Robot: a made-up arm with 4 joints. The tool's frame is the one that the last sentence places.
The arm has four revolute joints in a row. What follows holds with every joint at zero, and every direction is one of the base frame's.
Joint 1 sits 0.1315 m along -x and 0.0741 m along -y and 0.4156 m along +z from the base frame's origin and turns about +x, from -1.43 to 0.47 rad.
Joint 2 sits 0.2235 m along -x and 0.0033 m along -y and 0.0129 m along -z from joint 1 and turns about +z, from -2.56 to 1.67 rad.
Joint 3 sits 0.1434 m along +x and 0.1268 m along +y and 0.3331 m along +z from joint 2 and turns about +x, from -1.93 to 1.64 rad.
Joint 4 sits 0.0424 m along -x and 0.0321 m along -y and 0.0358 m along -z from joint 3 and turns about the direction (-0.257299, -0.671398, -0.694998), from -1.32 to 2.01 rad.
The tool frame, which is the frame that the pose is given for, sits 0.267 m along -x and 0.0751 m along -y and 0.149 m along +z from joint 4; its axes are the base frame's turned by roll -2.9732, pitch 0.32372 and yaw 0.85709 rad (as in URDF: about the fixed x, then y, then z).
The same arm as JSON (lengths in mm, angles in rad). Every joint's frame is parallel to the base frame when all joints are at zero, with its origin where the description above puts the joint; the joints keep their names.
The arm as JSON. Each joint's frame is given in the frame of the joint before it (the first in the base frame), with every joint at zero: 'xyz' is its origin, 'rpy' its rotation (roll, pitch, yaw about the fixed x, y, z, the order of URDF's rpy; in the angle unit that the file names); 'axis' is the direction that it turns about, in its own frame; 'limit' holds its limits. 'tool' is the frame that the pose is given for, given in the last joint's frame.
{"units": {"length": "mm", "angle": "rad"}, "joints": [
  {"name": "joint 1", "type": "revolute", "origin": {"xyz": [-131.5, -74.1, 415.6], "rpy": [0.0, 0.0, 0.0]}, "axis": "+x", "limit": {"lower": -1.43, "upper": 0.47}},
  {"name": "joint 2", "type": "revolute", "origin": {"xyz": [-223.5, -3.3, -12.9], "rpy": [0.0, 0.0, 0.0]}, "axis": "+z", "limit": {"lower": -2.56, "upper": 1.67}},
  {"name": "joint 3", "type": "revolute", "origin": {"xyz": [143.4, 126.8, 333.1], "rpy": [0.0, 0.0, 0.0]}, "axis": "+x", "limit": {"lower": -1.93, "upper": 1.64}},
  {"name": "joint 4", "type": "revolute", "origin": {"xyz": [-42.4, -32.1, -35.8], "rpy": [0.0, 0.0, 0.0]}, "axis": [-0.257299, -0.671398, -0.694998], "limit": {"lower": -1.32, "upper": 2.01}}
], "tool": {"origin": {"xyz": [-267.0, -75.1, 149.0], "rpy": [-2.9732, 0.3237, 0.8571]}}}

